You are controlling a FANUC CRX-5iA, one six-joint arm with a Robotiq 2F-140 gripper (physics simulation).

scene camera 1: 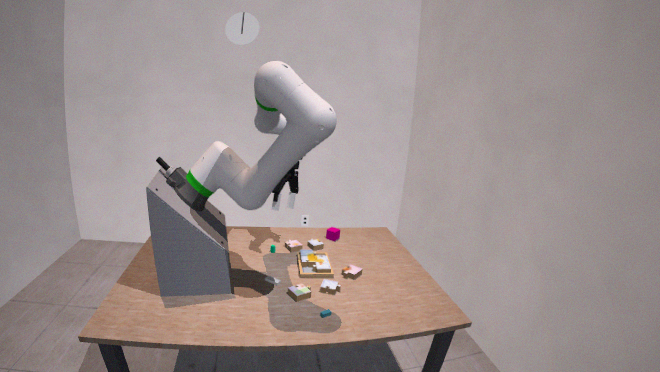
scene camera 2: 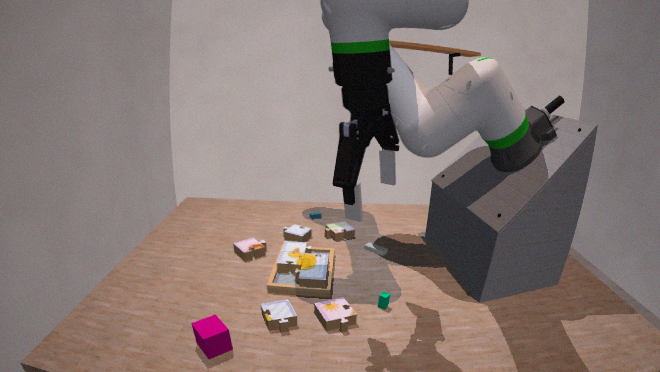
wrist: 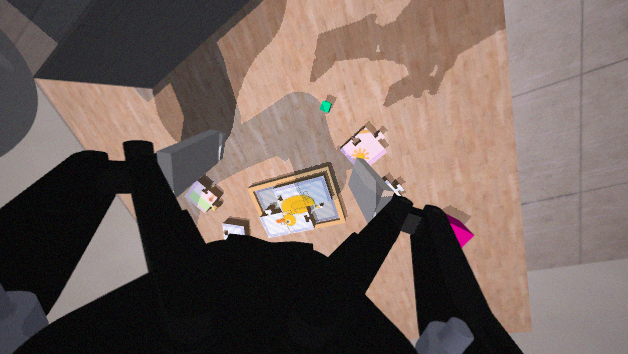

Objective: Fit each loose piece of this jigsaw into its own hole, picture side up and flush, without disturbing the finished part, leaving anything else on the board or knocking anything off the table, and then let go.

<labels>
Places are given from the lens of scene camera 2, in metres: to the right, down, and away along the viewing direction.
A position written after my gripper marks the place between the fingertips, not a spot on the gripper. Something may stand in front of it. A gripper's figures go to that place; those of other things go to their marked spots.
my gripper (scene camera 2: 372, 199): 0.08, 0.03, 0.64
wooden board (scene camera 2: 282, 283): -0.10, 0.21, 0.74
</labels>
